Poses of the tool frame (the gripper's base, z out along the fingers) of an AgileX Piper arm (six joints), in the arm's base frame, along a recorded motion.
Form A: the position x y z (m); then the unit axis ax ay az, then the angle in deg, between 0 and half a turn.
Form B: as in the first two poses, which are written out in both.
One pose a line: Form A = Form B
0.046, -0.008, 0.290, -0.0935, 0.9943, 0.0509, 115.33 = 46, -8, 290, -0.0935, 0.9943, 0.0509, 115.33
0.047, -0.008, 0.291, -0.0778, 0.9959, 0.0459, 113.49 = 47, -8, 291, -0.0778, 0.9959, 0.0459, 113.49
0.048, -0.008, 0.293, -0.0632, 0.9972, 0.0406, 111.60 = 48, -8, 293, -0.0632, 0.9972, 0.0406, 111.60
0.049, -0.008, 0.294, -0.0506, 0.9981, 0.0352, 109.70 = 49, -8, 294, -0.0506, 0.9981, 0.0352, 109.70
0.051, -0.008, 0.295, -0.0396, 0.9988, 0.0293, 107.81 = 51, -8, 295, -0.0396, 0.9988, 0.0293, 107.81
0.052, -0.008, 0.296, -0.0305, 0.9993, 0.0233, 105.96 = 52, -8, 296, -0.0305, 0.9993, 0.0233, 105.96
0.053, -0.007, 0.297, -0.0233, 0.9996, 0.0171, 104.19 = 53, -7, 297, -0.0233, 0.9996, 0.0171, 104.19
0.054, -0.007, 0.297, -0.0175, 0.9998, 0.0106, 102.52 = 54, -7, 297, -0.0175, 0.9998, 0.0106, 102.52
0.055, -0.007, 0.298, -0.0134, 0.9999, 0.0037, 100.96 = 55, -7, 298, -0.0134, 0.9999, 0.0037, 100.96
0.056, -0.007, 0.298, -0.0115, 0.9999, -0.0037, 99.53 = 56, -7, 298, -0.0115, 0.9999, -0.0037, 99.53
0.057, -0.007, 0.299, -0.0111, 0.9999, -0.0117, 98.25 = 57, -7, 299, -0.0111, 0.9999, -0.0117, 98.25
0.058, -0.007, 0.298, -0.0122, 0.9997, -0.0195, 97.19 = 58, -7, 298, -0.0122, 0.9997, -0.0195, 97.19
